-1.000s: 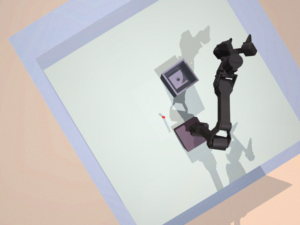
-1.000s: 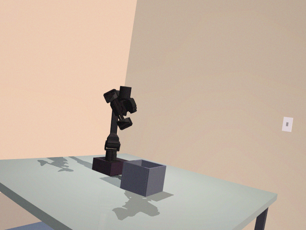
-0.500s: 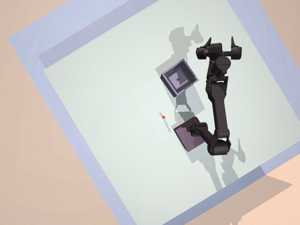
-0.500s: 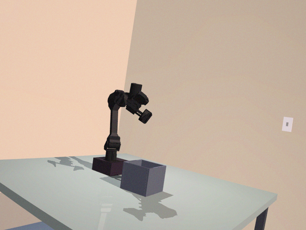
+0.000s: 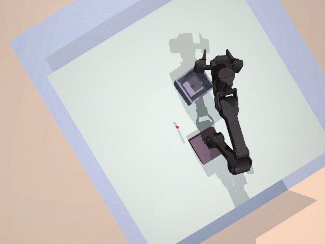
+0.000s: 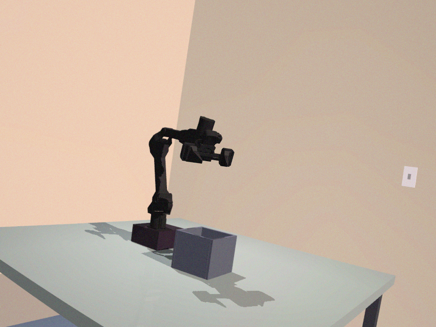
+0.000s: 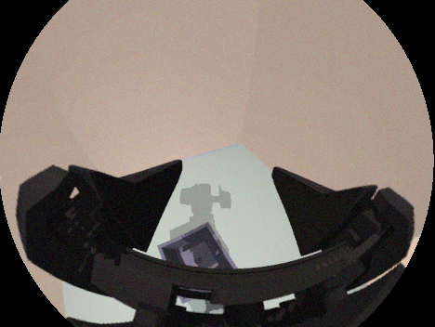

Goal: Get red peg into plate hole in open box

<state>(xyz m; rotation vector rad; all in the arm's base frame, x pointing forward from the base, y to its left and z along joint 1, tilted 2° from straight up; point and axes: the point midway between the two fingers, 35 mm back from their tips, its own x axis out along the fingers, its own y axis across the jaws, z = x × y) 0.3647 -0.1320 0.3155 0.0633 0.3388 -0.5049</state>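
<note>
The red peg is 22 cm behind my gripper tip, 28 cm to the left of it and 35 cm below it. The rest, counted from my gripper tip: plate: 6 cm behind, 8 cm to the left, 34 cm below.
</note>
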